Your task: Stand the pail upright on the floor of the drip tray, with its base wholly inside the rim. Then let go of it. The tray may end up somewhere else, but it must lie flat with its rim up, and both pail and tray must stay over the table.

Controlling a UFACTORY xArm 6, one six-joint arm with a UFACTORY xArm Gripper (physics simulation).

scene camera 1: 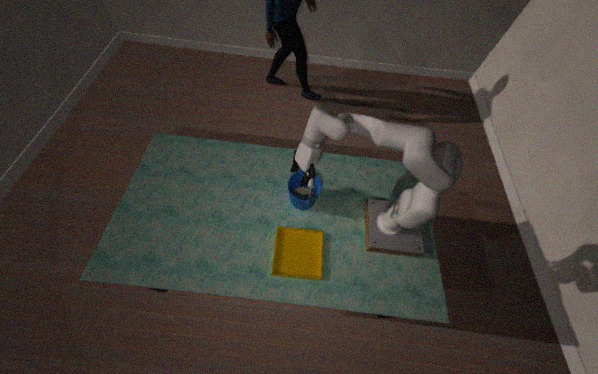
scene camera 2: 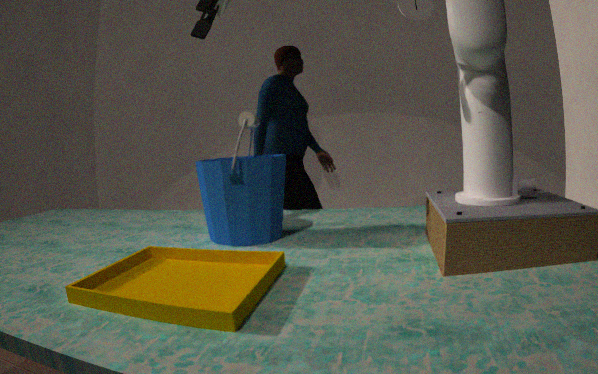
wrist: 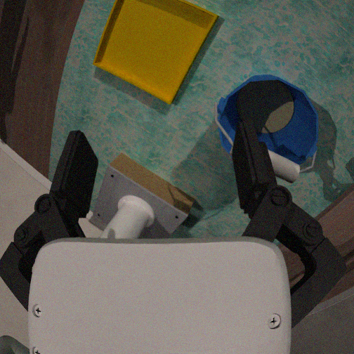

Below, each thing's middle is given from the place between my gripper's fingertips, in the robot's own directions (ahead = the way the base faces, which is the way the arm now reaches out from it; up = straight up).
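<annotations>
There is the yellow drip tray (scene camera 2: 211, 289), and it sits 41 cm below my hand, 20 cm to the left of it and 3 cm behind it.
</annotations>
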